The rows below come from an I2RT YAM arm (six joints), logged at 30 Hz.
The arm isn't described. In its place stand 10 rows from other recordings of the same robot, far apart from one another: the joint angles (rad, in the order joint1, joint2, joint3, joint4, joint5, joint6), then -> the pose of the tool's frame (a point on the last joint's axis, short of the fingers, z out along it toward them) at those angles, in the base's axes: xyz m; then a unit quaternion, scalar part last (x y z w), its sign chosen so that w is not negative.
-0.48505 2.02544 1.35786 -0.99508 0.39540 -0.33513 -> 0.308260, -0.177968, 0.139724, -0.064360, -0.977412, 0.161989, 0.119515
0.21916 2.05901 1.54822 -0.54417 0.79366 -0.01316 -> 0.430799, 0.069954, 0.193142, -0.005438, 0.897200, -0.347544, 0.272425
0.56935 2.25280 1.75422 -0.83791 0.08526 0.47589 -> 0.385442, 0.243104, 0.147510, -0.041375, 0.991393, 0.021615, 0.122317
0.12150 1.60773 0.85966 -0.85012 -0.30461 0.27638 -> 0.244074, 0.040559, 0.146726, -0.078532, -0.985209, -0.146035, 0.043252
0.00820 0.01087 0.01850 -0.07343 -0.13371 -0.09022 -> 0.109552, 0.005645, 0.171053, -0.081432, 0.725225, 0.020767, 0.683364
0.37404 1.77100 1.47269 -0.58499 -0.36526 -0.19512 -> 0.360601, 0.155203, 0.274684, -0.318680, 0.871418, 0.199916, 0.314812
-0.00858 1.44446 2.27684 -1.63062 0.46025 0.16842 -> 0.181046, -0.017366, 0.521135, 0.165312, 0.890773, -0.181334, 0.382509
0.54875 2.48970 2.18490 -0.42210 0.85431 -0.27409 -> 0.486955, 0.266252, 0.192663, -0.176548, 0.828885, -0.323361, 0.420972
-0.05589 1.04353 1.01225 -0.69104 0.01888 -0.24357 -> 0.215768, -0.012745, 0.321500, -0.081523, 0.907667, -0.069907, 0.405720
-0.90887 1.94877 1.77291 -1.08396 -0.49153 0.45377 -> 0.259964, -0.306294, 0.274747, 0.574258, 0.768043, 0.200281, 0.200561
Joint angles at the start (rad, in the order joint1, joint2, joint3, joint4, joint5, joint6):
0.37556, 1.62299, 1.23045, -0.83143, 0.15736, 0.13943
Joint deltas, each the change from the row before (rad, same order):
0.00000, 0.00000, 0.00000, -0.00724, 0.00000, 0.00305
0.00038, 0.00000, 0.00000, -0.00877, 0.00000, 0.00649
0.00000, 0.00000, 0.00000, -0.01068, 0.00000, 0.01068
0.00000, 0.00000, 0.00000, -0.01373, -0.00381, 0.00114
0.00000, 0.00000, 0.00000, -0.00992, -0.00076, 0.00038
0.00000, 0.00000, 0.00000, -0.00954, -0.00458, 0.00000
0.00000, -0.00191, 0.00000, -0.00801, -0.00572, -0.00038
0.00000, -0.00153, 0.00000, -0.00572, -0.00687, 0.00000
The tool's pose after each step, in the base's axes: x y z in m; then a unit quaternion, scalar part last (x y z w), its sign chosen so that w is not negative. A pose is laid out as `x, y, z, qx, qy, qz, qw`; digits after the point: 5 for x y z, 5 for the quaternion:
0.29923, 0.11198, 0.23593, -0.10106, 0.97745, -0.03174, 0.18268
0.29835, 0.11176, 0.23562, -0.09849, 0.97844, -0.03228, 0.17864
0.29732, 0.11136, 0.23524, -0.09377, 0.97976, -0.03278, 0.17376
0.29595, 0.11096, 0.23476, -0.09416, 0.98094, -0.03274, 0.16681
0.29498, 0.11061, 0.23444, -0.09449, 0.98168, -0.03370, 0.16202
0.29400, 0.11039, 0.23411, -0.09526, 0.98246, -0.03282, 0.15692
0.29294, 0.11019, 0.23440, -0.09614, 0.98301, -0.03094, 0.15330
0.29213, 0.11013, 0.23464, -0.09681, 0.98346, -0.02823, 0.15044

